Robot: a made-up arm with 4 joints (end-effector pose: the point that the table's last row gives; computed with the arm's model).
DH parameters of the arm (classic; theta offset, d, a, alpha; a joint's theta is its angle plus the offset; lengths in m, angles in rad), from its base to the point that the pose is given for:
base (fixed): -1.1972 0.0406 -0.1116 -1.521
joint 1: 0 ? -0.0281 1.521
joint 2: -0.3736 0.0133 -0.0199 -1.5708
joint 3: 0 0.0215 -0.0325 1.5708
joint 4: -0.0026 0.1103 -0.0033 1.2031
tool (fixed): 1.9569 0.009 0 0
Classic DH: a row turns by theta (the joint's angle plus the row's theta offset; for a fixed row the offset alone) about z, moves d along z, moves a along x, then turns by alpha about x.
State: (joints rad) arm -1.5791 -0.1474 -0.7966 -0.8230
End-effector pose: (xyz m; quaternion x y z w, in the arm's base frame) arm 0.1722 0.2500 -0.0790 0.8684 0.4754 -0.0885 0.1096
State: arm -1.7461 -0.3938 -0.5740 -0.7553
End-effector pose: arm 0.1823 0.2593 -0.0582 0.8472 0.5184 0.0142 0.1155
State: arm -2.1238 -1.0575 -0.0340 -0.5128
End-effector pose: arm 0.1458 0.2766 -0.0299 0.6603 0.7140 0.1521 0.1763
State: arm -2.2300 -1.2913 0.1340 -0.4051
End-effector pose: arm 0.1234 0.2716 -0.0348 0.5692 0.7799 0.1460 0.2153
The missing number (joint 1, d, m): 0.1619
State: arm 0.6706 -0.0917 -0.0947 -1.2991
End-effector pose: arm 0.1610 0.1724 0.1963 -0.2730 -0.1585 -0.4029 0.8591
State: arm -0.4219 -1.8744 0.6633 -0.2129
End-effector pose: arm 0.0589 0.2282 0.1511 -0.3844 -0.5650 -0.6720 0.2852
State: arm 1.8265 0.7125 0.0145 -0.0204
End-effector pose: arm 0.1610 0.0278 0.0973 0.7214 -0.4410 -0.1534 0.5114
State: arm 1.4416 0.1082 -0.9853 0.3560
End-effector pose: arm 0.1579 0.1535 0.2084 0.2789 -0.4874 0.2993 0.7714
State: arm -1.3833 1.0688 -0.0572 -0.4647
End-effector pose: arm 0.0395 0.2857 -0.0158 -0.5021 -0.3728 0.6361 0.4520
